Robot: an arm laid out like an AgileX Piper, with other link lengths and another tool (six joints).
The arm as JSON. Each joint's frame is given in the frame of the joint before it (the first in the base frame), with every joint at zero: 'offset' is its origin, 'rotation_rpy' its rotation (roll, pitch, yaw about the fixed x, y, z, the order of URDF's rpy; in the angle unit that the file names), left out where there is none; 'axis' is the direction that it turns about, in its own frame. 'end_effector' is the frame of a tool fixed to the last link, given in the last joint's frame.
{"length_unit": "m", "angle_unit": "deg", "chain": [
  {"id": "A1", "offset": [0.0, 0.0, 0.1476], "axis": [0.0, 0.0, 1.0]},
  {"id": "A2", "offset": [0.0, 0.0, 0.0], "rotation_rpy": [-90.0, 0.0, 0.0], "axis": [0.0, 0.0, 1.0]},
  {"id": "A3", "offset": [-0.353, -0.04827, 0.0], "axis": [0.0, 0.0, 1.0]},
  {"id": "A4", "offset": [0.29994, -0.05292, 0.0], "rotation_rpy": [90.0, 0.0, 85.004], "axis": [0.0, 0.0, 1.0]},
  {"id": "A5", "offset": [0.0, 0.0, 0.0], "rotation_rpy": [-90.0, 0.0, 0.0], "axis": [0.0, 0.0, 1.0]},
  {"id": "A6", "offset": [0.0, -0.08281, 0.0], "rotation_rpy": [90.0, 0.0, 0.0], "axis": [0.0, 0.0, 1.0]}
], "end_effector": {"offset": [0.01, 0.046, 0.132], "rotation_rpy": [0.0, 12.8, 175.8]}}
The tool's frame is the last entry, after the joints.
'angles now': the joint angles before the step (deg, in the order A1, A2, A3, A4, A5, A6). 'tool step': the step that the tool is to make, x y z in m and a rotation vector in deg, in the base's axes. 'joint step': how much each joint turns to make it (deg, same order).
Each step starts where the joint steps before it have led.
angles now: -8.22, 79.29, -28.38, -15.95, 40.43, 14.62
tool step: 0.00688, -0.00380, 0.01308, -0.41, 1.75, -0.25
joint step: -0.06, 0.47, -3.68, 0.47, 4.86, -1.10
